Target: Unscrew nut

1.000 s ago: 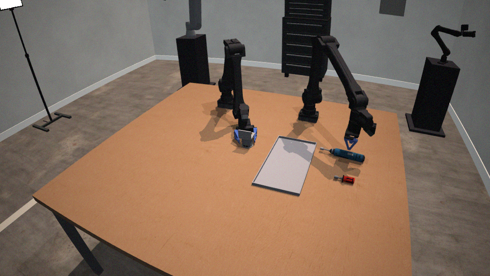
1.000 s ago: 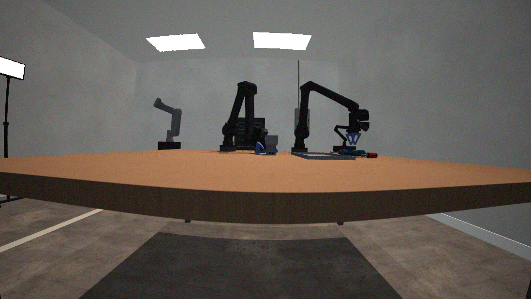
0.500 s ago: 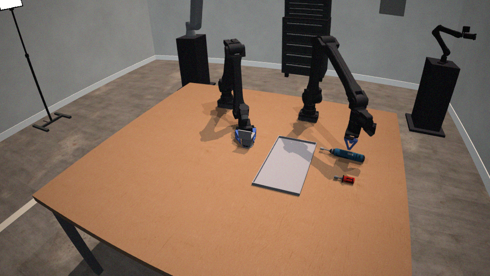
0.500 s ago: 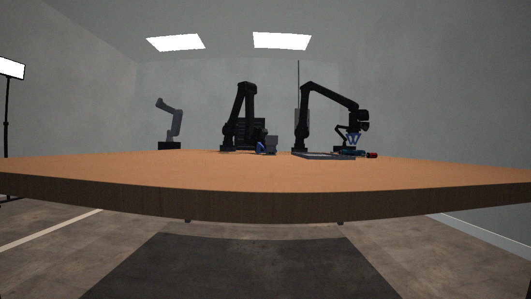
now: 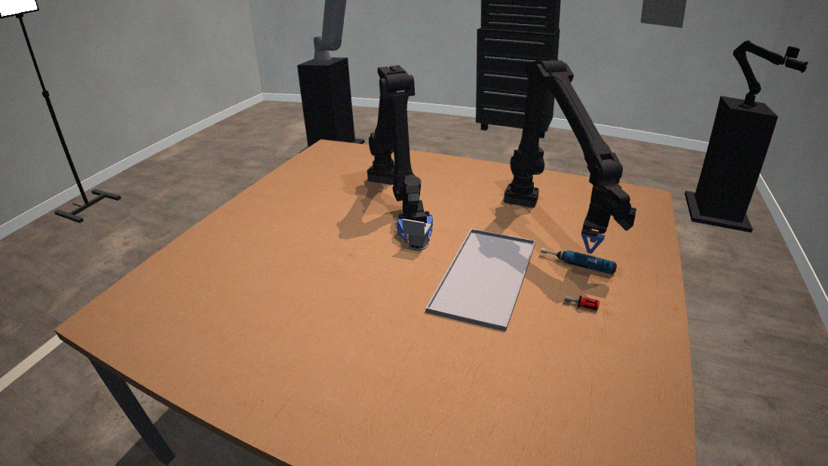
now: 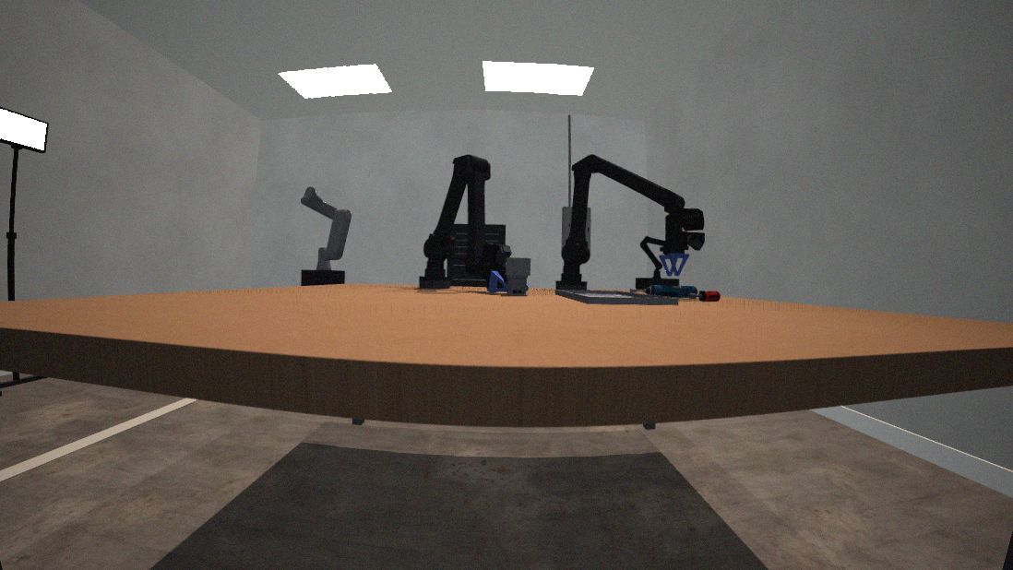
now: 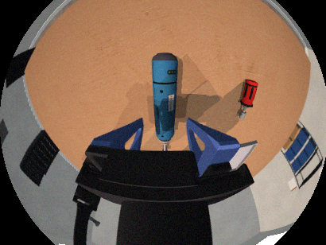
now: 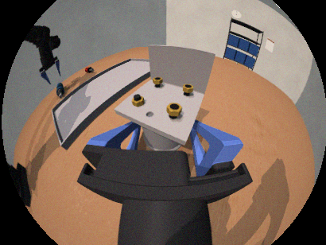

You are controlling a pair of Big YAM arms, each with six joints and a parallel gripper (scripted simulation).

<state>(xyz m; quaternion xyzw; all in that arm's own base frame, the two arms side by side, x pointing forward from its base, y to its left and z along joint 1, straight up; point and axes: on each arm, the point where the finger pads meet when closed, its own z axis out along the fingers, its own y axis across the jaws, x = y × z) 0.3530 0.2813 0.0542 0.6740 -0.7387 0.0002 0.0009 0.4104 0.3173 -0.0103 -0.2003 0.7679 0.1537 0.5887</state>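
Right now my right hand is 1 cm below the joint module. Also, from my right hand: flat grey tray: 8 cm ahead, 25 cm to the left, 2 cm below; then red-handled tool: 13 cm ahead, 54 cm to the left, 1 cm below; then grey bracket: 5 cm above.
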